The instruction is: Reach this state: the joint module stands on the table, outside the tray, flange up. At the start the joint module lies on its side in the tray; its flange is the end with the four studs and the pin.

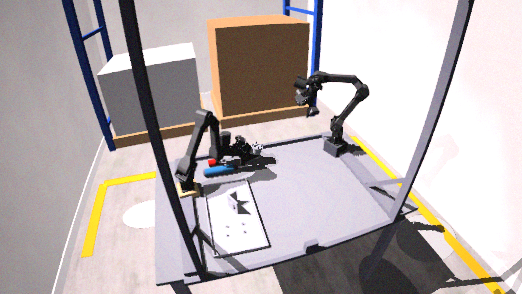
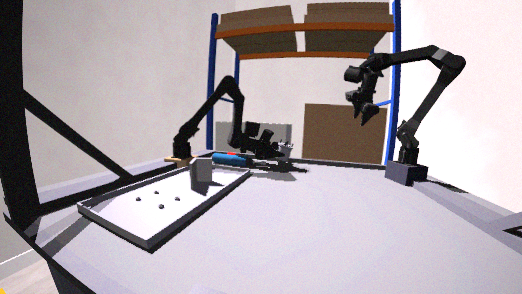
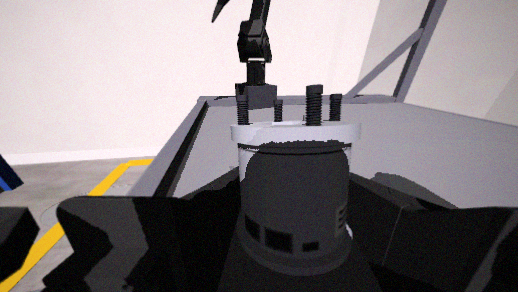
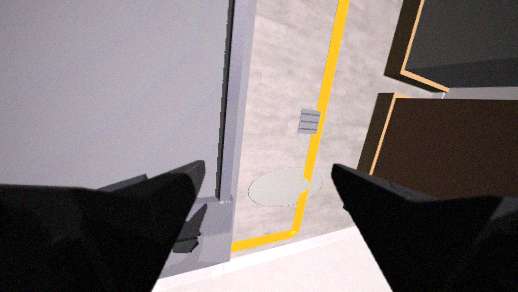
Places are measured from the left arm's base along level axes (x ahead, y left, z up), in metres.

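Where they show: left gripper, fingertip midpoint: (image 1: 258, 152) (image 2: 287, 154) (image 3: 286, 172); right gripper, fingertip midpoint: (image 1: 302, 112) (image 2: 358, 121) (image 3: 185, 8) (image 4: 269, 167); left arm's base at its link origin: (image 1: 187, 187) (image 2: 181, 156); right arm's base at its link origin: (image 1: 336, 141) (image 2: 407, 163) (image 3: 255, 84).
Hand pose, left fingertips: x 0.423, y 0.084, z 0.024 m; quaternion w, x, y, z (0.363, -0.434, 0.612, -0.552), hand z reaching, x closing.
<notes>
Each offset is from my left fingertips to the top centre of the thing. "spot": to the spot under its first point. Level surfaces: height alone.
The joint module {dx -0.013, dy +0.006, dz +0.060 m} (image 1: 257, 146) (image 2: 285, 149) (image 3: 300, 200) is a short grey cylinder with a pale flange on top. It stands upright in the grip, flange and four studs up, low over the table {dz -0.055 m} (image 1: 310, 200) (image 2: 325, 225) near its back edge and outside the tray {dx -0.272, dy -0.311, dz -0.039 m} (image 1: 252, 235) (image 2: 115, 229). I cannot tell whether its base touches the table. The pin is hard to make out. My left gripper (image 1: 254, 151) (image 2: 281, 154) (image 3: 286, 172) is shut on the module's sides. My right gripper (image 1: 306, 106) (image 2: 360, 119) (image 4: 269, 167) is open and empty, high at the back right.
A blue cylindrical tool {spot: dx -0.253, dy -0.029, dz -0.024 m} (image 1: 216, 171) (image 2: 228, 159) and a red-ended tool {dx -0.223, dy +0.066, dz -0.021 m} (image 1: 212, 162) (image 2: 231, 153) lie left of the module, close under the left arm. The tray holds an upright grey bracket {dx -0.237, dy -0.282, dz +0.019 m} (image 1: 233, 202) (image 2: 203, 171) and several small nuts. A raised edge runs along the table's back.
</notes>
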